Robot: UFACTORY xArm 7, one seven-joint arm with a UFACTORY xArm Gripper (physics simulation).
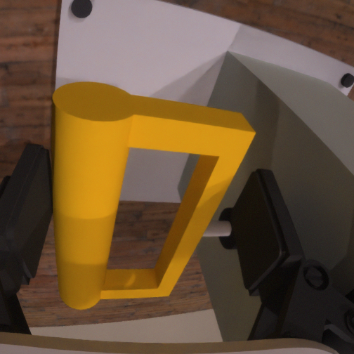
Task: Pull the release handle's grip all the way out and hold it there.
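The yellow release handle has a thick round grip (86, 190) on the left and a flat rectangular bracket (180, 132) on its right. A short pale rod (217, 229) joins the bracket to a dark collar (227, 240) on the grey housing. My gripper (149, 182) is open, with one finger on each side of the handle. The left finger is close beside the grip's left side; whether it touches is unclear. The right finger stands to the right of the bracket, apart from it, and partly hides the collar.
The grey housing (305, 135) slopes along the right side, close behind the right finger. A white base plate (135, 45) with dark round bolts (81, 8) (347, 80) lies behind the handle. Wooden planks (25, 75) show at the left. A pale strip (130, 327) crosses the bottom.
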